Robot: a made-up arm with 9 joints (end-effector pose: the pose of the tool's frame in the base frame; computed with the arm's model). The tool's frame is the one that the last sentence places. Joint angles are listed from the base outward.
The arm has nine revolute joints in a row. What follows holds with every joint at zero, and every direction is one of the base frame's.
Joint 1 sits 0.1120 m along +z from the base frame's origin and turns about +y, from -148.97 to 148.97 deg.
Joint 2 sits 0.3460 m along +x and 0.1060 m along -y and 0.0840 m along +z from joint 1 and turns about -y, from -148.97 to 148.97 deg.
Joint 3 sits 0.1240 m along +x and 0.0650 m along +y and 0.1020 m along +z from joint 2 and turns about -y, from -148.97 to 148.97 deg.
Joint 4 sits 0.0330 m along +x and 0.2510 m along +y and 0.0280 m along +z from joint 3 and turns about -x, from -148.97 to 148.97 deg.
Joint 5 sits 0.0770 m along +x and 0.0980 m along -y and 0.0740 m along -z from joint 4 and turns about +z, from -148.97 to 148.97 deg.
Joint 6 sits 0.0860 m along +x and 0.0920 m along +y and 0.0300 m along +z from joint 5 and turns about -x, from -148.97 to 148.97 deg.
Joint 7 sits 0.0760 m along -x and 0.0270 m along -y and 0.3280 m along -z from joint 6 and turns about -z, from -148.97 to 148.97 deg.
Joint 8 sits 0.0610 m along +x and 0.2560 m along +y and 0.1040 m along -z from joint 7 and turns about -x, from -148.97 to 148.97 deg.
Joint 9 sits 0.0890 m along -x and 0.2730 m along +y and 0.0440 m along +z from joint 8 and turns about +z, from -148.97 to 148.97 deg.
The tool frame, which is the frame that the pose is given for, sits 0.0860 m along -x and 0.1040 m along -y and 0.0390 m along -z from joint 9; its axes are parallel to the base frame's.
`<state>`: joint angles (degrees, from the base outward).
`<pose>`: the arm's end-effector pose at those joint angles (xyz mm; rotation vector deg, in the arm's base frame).
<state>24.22 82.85 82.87 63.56 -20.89 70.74 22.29 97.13 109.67</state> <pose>-11.2 -424.4 -33.1 46.24 33.41 -73.32</pose>
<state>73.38 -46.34 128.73 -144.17 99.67 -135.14 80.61 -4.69 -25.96</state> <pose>23.5 -264.6 -490.0 34.08 46.68 129.70</pose>
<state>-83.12 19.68 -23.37 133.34 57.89 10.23 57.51 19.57 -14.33</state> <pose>-352.6 -446.1 596.8 -134.66 -43.19 -102.52</pose>
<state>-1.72 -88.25 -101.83 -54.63 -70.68 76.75 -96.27 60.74 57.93</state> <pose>878.8 341.4 27.1 -141.65 -54.99 8.99</pose>
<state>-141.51 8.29 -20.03 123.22 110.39 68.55 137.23 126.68 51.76</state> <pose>-750.2 23.9 676.6 26.93 -10.84 167.80</pose>
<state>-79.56 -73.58 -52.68 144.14 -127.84 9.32 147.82 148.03 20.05</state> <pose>459.4 22.8 997.3 27.60 25.94 -91.30</pose>
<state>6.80 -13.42 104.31 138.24 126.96 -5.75 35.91 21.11 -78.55</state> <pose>-189.7 89.2 -282.6 -124.77 -25.81 -76.96</pose>
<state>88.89 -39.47 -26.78 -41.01 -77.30 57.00 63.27 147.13 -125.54</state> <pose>275.8 384.7 70.0 3.01 -1.20 169.80</pose>
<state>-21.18 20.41 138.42 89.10 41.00 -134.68 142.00 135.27 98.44</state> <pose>607.6 456.7 823.0 3.61 17.46 72.46</pose>
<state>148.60 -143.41 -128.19 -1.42 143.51 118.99 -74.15 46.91 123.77</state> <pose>168.5 319.6 -570.6 121.64 2.51 -27.72</pose>
